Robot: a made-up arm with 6 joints.
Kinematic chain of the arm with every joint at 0, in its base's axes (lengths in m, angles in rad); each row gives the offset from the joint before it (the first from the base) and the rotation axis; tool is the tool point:
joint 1: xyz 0 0 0.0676 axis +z
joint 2: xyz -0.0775 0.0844 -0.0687 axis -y
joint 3: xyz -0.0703 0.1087 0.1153 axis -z
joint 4: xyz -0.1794 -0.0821 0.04 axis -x
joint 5: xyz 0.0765 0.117 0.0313 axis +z
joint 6: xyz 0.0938 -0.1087 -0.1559 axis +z
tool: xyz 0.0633 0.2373 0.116
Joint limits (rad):
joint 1: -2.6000..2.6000
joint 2: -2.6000..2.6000
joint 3: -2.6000..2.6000
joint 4: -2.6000..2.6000
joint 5: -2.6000..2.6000
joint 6: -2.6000..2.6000
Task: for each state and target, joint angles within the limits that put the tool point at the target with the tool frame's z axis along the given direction. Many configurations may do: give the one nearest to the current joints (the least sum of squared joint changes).
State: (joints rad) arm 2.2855 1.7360 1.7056 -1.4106 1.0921 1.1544
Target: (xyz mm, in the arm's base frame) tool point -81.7 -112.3 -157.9 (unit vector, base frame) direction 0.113 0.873 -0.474
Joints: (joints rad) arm 2.0417 2.4561 1.0483 -1.6641 1.4764 2.0314
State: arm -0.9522 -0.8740 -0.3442 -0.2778 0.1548 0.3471
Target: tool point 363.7 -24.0 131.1 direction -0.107 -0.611 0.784
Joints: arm -1.4510 -0.6646 0.0894 -0.1810 0.1725 -0.2411
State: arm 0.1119 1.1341 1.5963 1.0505 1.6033 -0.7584
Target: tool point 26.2 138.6 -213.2 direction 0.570 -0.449 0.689
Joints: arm -0.1550 0.3575 1.9740 1.1331 1.2602 -0.9591
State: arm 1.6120 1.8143 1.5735 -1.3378 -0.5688 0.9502
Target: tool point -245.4 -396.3 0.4 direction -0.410 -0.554 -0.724
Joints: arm 1.5422 1.6214 2.0868 -0.9252 -0.6331 0.8429
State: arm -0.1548 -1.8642 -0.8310 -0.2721 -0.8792 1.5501
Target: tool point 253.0 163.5 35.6 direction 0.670 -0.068 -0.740
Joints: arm -0.5558 -2.5888 -0.4039 0.3272 -1.0956 1.0529
